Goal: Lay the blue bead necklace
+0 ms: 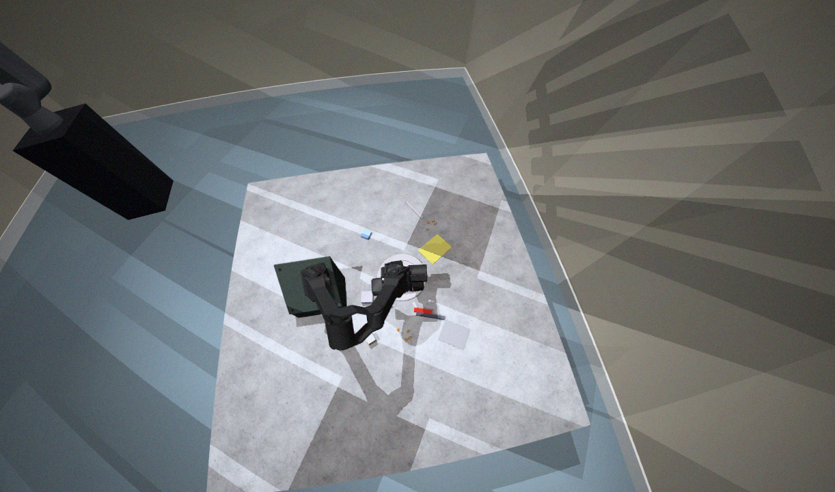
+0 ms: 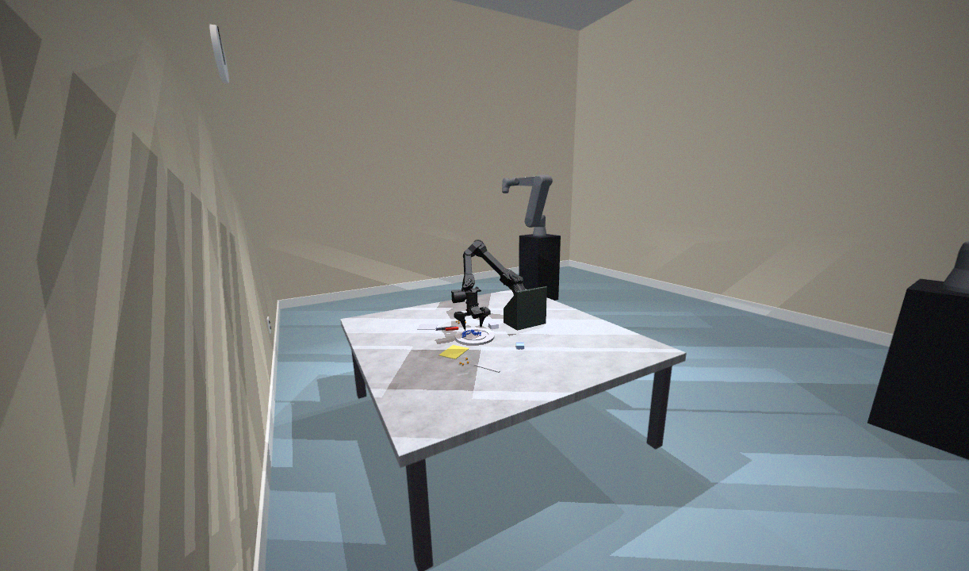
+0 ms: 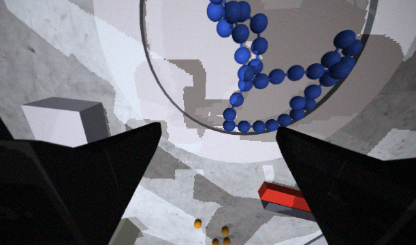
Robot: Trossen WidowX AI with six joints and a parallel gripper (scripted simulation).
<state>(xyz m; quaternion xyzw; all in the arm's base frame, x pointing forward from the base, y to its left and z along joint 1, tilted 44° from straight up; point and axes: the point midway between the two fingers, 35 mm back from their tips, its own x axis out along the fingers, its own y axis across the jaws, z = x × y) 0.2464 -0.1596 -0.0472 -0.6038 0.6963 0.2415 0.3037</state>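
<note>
The round white bead board is 3 cm ahead of my gripper tip, 6 cm to the left of it and 1 cm below it. Round my gripper tip: cream cube 14 cm behind, 15 cm to the right; then yellow sheet 20 cm ahead, 15 cm to the left, 2 cm below; then grey tool 8 cm ahead, 11 cm to the right, 1 cm below.
</note>
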